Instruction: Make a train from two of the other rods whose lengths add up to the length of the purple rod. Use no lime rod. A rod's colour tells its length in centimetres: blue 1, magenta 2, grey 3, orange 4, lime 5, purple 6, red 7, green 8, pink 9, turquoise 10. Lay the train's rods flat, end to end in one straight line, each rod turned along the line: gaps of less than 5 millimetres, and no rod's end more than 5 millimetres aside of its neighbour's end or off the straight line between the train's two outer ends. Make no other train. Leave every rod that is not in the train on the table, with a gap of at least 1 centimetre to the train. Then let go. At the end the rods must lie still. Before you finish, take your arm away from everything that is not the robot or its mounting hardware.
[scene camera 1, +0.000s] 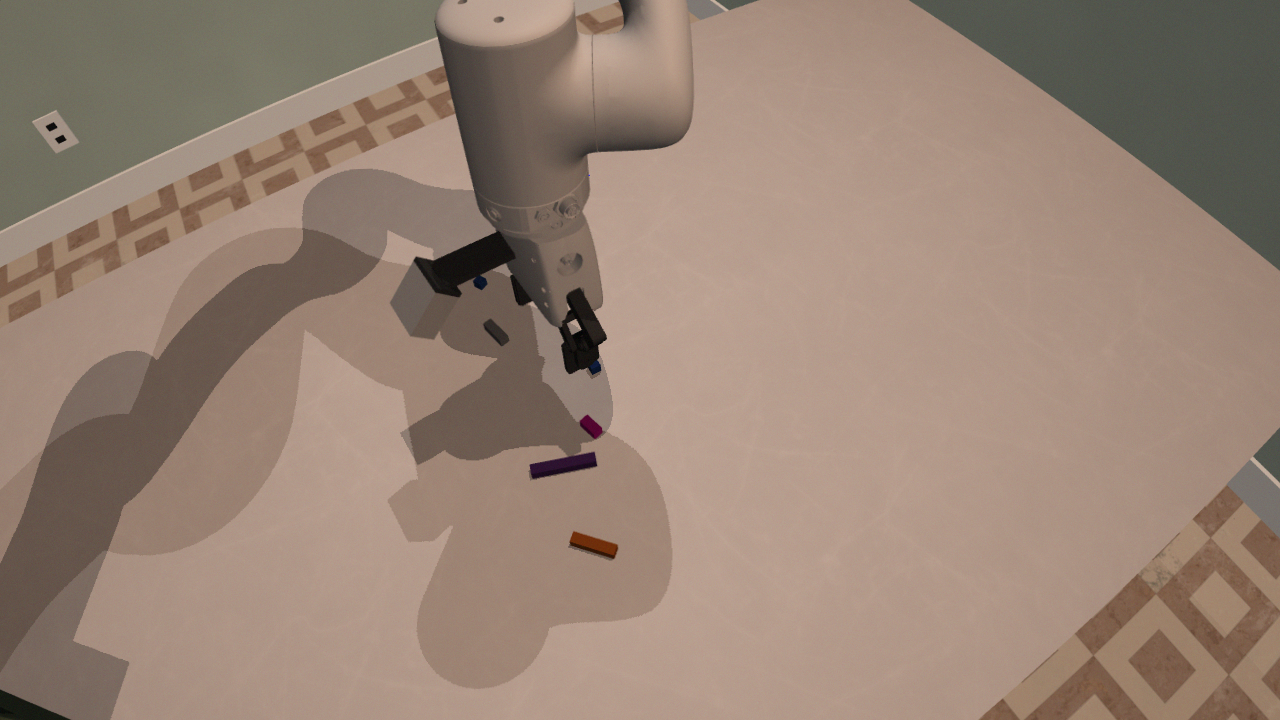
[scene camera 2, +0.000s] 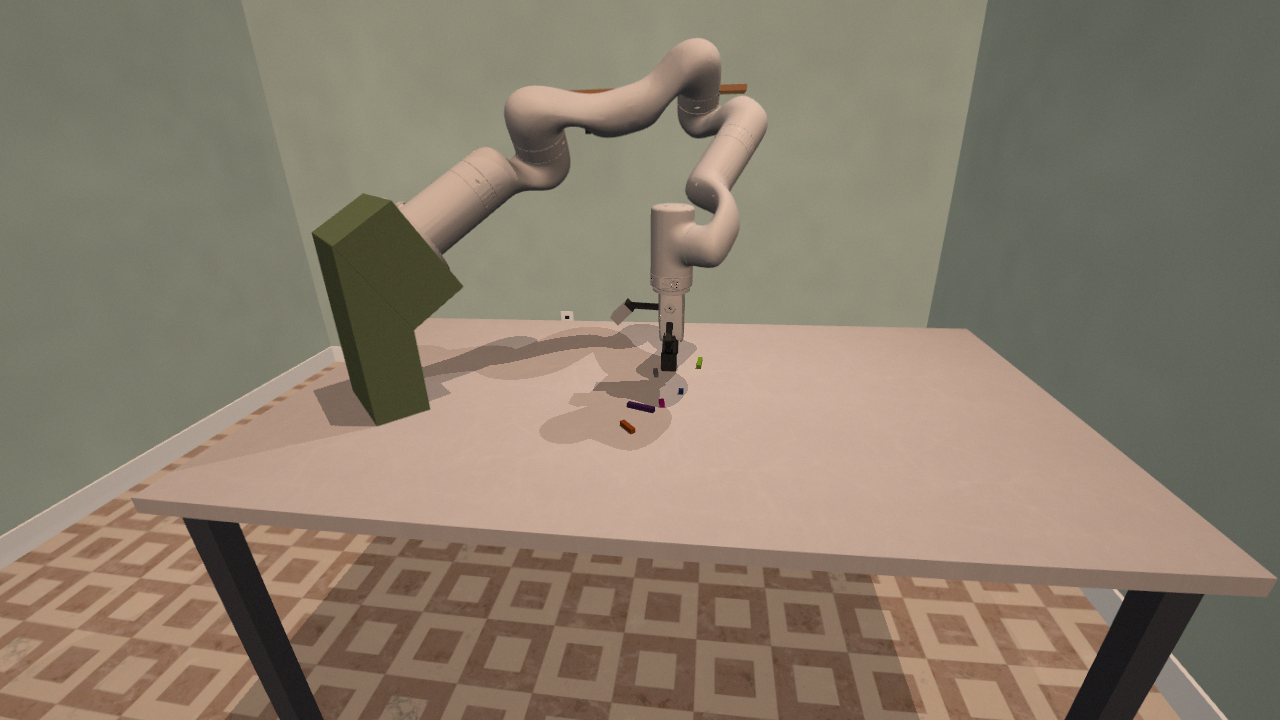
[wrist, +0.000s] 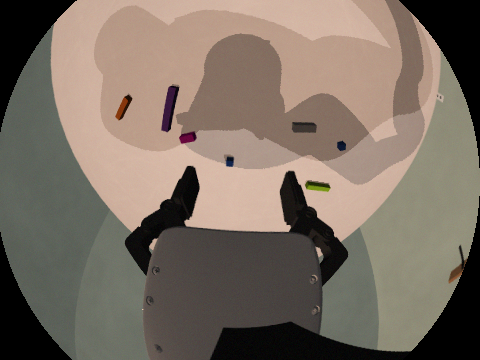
My gripper shows in scene camera 1, in scene camera 2 (669, 361) and in the wrist view. The same spot on my gripper: (scene camera 1: 581, 349) is (wrist: 145, 219).
